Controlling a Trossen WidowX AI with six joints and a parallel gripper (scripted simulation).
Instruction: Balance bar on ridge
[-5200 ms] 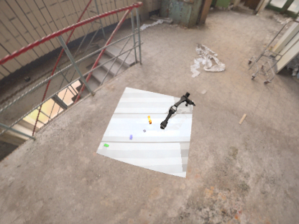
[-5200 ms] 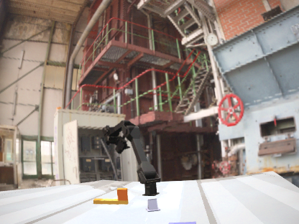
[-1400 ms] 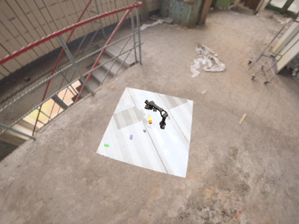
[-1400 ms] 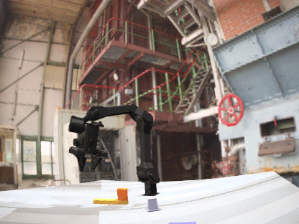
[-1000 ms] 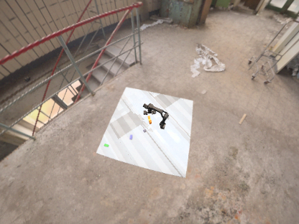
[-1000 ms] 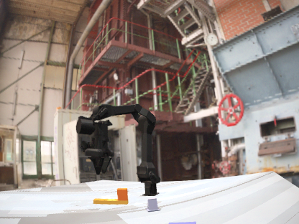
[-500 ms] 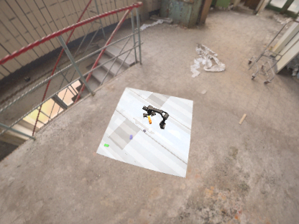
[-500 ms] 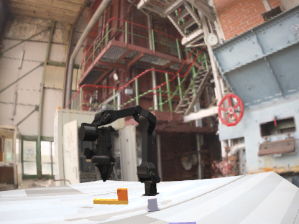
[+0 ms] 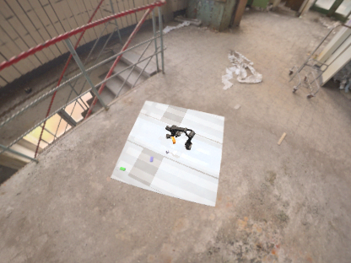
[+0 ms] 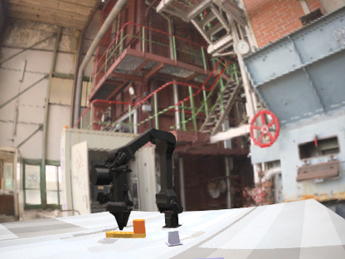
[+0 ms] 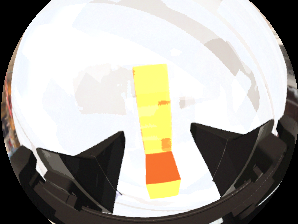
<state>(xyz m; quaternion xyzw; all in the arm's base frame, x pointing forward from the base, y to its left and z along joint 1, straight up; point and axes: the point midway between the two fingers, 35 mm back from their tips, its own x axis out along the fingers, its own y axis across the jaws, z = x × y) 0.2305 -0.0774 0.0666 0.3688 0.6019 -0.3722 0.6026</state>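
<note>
My gripper tip is now 10 mm past the bar, 30 mm to the right of it and 10 mm above it. Also, from my gripper tip: green block: 510 mm ahead, 580 mm to the left, 20 mm below; then purple block: 190 mm ahead, 360 mm to the left, 20 mm below.
</note>
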